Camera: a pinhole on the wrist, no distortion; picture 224 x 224 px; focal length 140.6 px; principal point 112.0 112.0 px. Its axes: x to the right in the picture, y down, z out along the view. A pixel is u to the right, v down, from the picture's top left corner.
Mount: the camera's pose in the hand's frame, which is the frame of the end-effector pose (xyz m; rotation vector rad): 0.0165 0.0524 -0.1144 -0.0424 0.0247 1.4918
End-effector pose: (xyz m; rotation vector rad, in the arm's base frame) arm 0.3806 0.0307 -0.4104 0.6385 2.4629 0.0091
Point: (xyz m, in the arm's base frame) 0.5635 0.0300 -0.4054
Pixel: 117.0 210.3
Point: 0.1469 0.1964 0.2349
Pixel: behind the camera
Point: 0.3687 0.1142 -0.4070
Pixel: 134.1 71.4
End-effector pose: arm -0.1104 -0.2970 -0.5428 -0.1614 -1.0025 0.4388
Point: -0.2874 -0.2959 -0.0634
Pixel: 68.1 30.9
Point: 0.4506 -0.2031 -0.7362
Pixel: behind the camera
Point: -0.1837 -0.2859 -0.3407
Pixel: 66.0 50.3
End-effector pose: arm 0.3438 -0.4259 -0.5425 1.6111 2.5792 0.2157
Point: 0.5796 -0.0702 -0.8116
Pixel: 193.5 54.1
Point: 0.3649 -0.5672 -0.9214
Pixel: 55.6 151.1
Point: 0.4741 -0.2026 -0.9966
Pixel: 127.8 81.6
